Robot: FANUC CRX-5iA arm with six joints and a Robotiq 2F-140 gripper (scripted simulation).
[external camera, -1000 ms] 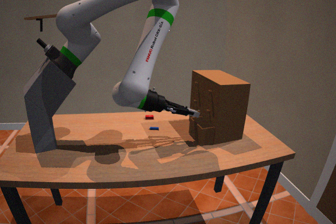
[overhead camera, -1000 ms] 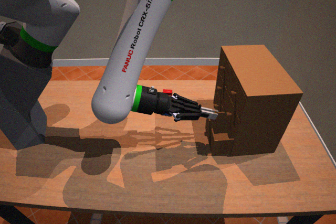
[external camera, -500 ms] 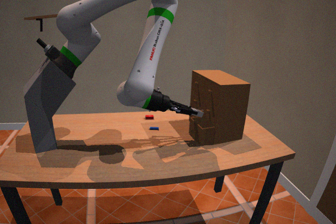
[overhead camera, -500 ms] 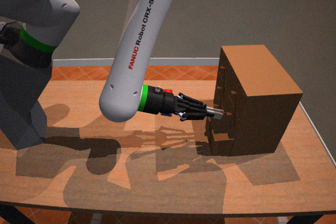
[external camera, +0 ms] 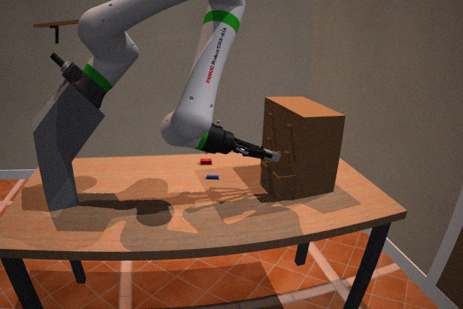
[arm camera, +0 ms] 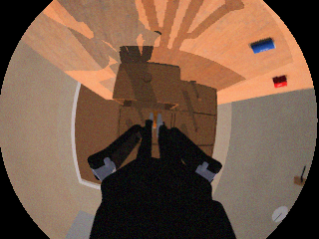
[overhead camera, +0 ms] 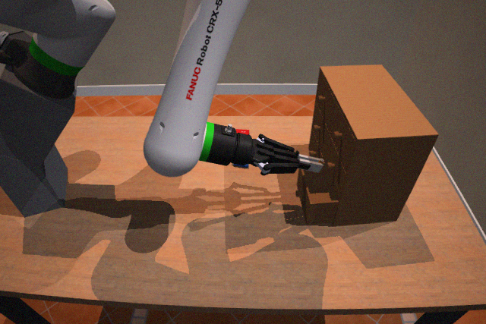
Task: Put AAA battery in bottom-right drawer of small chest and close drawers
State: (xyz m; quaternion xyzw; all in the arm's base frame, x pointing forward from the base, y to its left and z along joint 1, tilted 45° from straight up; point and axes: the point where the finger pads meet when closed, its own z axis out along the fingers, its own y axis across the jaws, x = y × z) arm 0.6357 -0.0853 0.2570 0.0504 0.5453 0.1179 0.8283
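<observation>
The AAA battery lies 3 cm ahead of my hand, 1 cm to the left of it and 1 cm below it. From my hand the other things lie so: red block (26 cm to the left, 22 cm behind, 13 cm below); blue cylinder (19 cm behind, 13 cm below, 11 cm to the left).
</observation>
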